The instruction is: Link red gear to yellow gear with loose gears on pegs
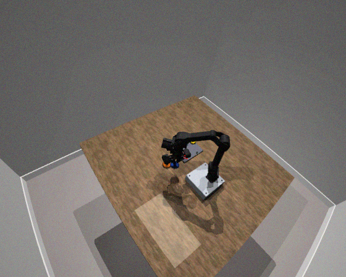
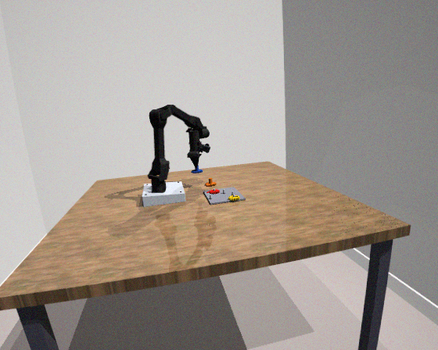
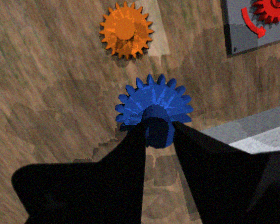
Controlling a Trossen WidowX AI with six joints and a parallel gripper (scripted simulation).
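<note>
Right now the red gear is 17 cm to the right of my gripper tip, 10 cm below it and 7 cm ahead of it. The rest, counted from my gripper tip: red arrow (15 cm to the right, 11 cm below, 5 cm ahead); then orange gear (10 cm below, 7 cm ahead, 1 cm to the left); then blue gear (1 cm below).
</note>
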